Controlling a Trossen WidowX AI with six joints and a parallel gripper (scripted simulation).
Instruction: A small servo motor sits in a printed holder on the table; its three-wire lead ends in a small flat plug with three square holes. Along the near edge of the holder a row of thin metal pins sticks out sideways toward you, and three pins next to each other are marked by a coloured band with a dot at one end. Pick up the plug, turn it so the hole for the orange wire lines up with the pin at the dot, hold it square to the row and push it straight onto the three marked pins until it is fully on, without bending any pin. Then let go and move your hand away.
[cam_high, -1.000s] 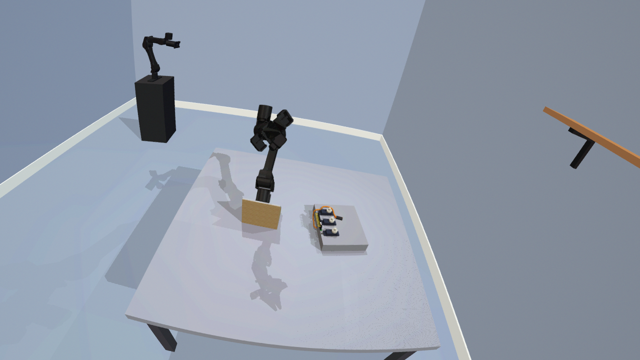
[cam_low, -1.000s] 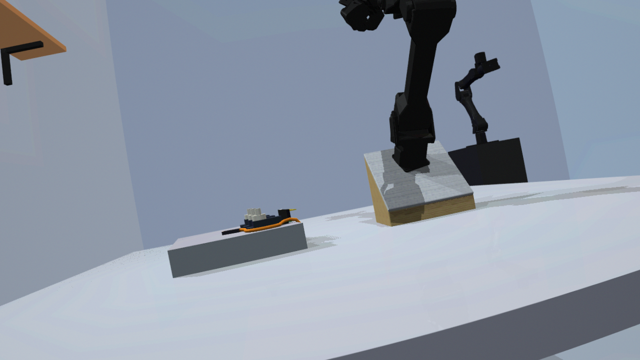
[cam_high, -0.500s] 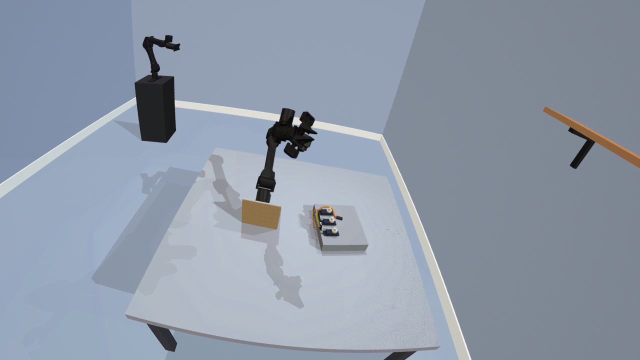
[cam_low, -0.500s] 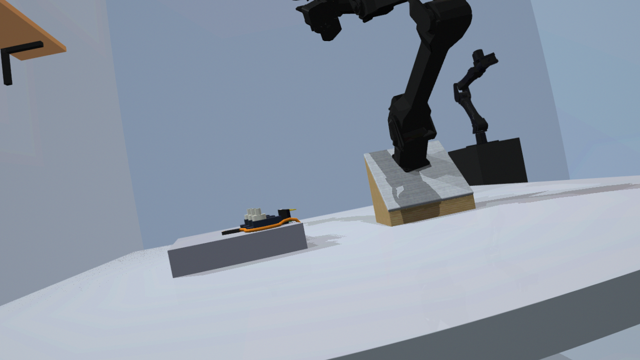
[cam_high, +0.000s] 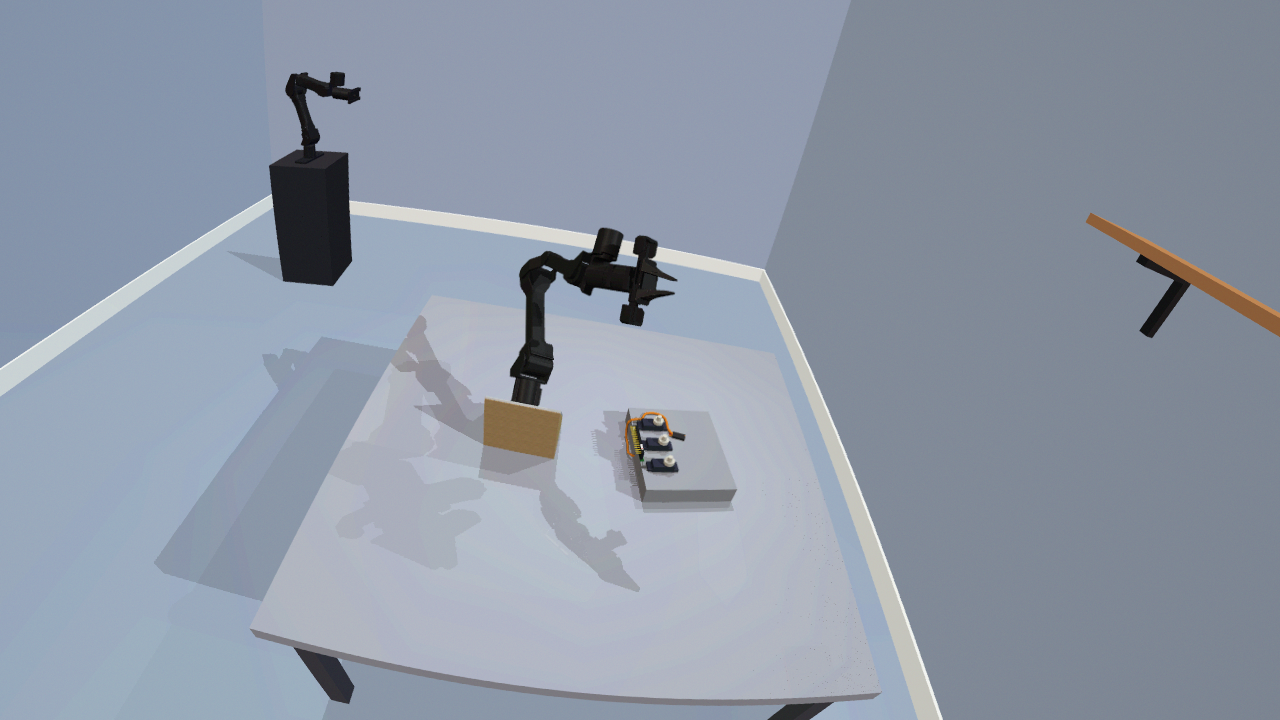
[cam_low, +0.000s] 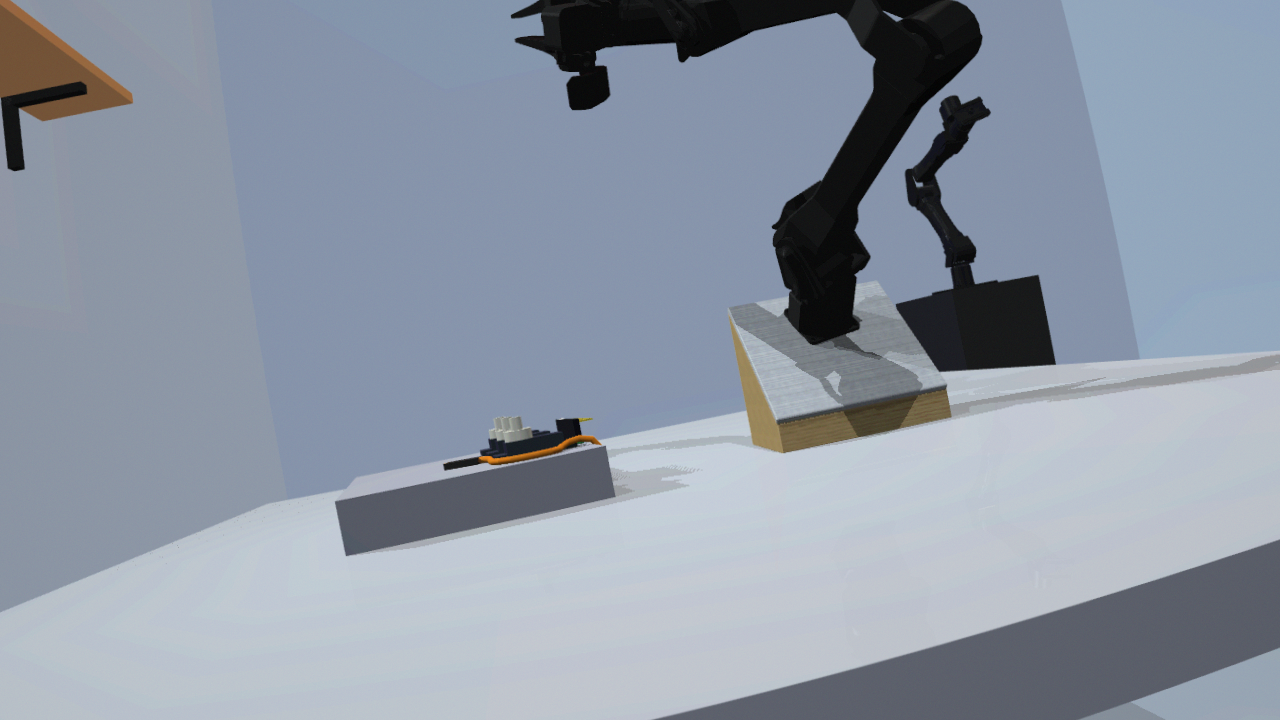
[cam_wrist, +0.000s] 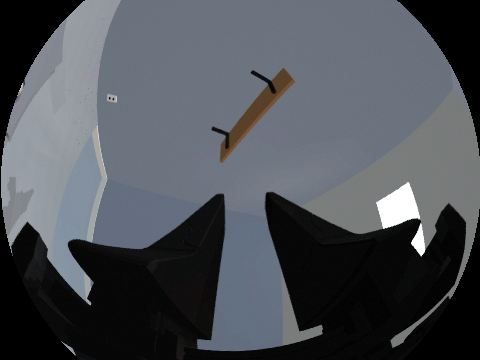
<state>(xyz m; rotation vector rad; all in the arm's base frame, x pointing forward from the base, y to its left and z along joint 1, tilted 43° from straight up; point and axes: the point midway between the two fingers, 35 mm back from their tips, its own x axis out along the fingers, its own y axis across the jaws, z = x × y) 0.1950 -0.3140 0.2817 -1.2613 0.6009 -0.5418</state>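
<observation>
Now: gripper tip 30 mm short of the white band and 450 mm above it. The rest, counted from my gripper tip: grey holder: 180 mm ahead, 40 mm to the left, 500 mm below; then red dot: 30 mm ahead, 10 mm to the right, 450 mm below.
</observation>
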